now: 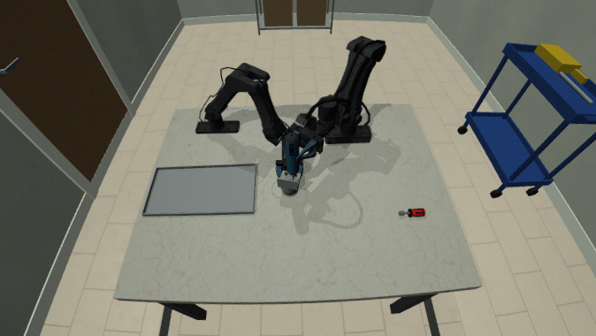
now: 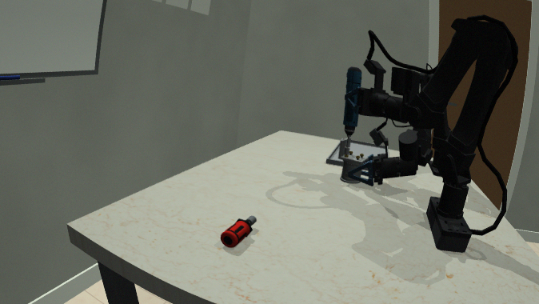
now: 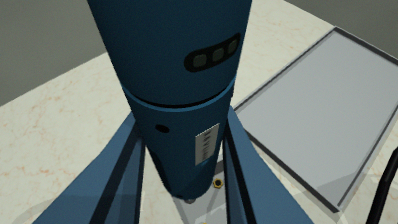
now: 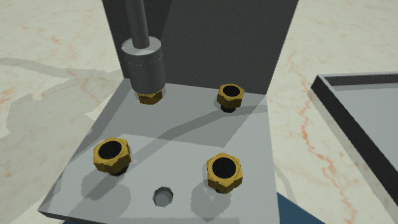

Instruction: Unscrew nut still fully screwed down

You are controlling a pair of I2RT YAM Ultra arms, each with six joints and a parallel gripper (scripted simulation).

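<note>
The joint module is 10 mm above my right hand. Round my right hand: grey bracket (50 mm above); red-handled hand driver (70 mm ahead, 450 mm to the left, 10 mm below); shallow grey tray (40 mm ahead, 340 mm to the right, 20 mm below).
</note>
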